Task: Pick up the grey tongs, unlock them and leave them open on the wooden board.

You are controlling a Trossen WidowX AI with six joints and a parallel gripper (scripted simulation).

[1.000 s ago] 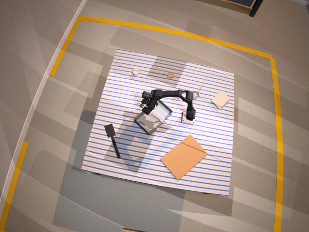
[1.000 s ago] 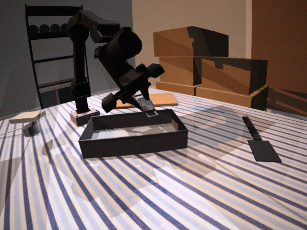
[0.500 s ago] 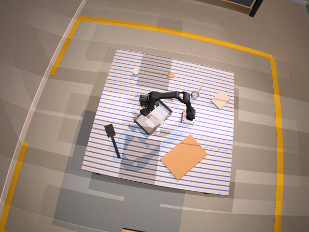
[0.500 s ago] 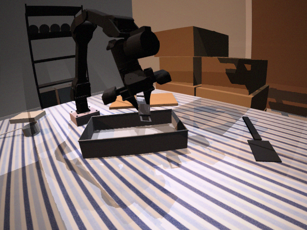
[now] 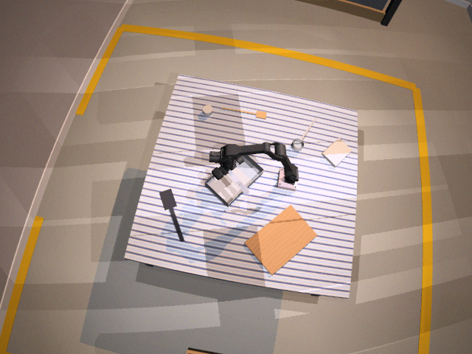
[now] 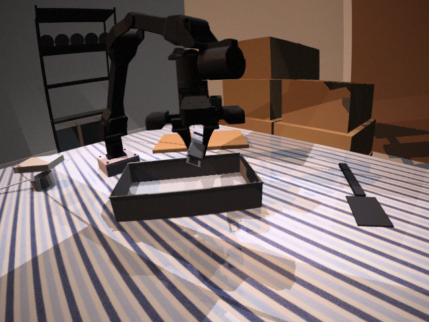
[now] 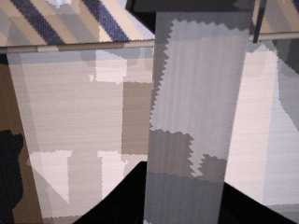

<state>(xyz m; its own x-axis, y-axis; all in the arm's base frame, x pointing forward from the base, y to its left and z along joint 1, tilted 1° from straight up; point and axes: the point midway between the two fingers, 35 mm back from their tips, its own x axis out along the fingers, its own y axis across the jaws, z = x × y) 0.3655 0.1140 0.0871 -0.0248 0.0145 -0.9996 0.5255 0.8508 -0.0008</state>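
The wooden board lies 420 mm behind my gripper tip, 250 mm to the left of it and 90 mm below it. The rest, counted from my gripper tip: pale flat block (620 mm behind, 420 mm to the right, 90 mm below); then black spatula (300 mm to the left, 230 mm ahead, 100 mm below); then roasting tin (70 mm below, 50 mm behind, 10 mm to the right).
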